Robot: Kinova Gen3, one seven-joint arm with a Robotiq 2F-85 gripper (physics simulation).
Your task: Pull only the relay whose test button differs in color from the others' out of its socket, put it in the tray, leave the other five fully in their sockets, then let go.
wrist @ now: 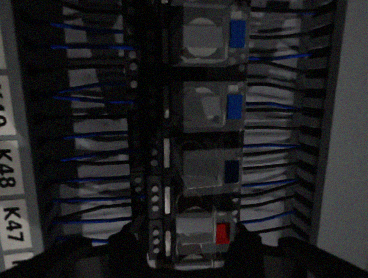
Labels:
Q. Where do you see a grey panel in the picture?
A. At 53,57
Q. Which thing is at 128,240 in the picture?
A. The gripper.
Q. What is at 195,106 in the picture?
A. A relay.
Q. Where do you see a relay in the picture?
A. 200,41

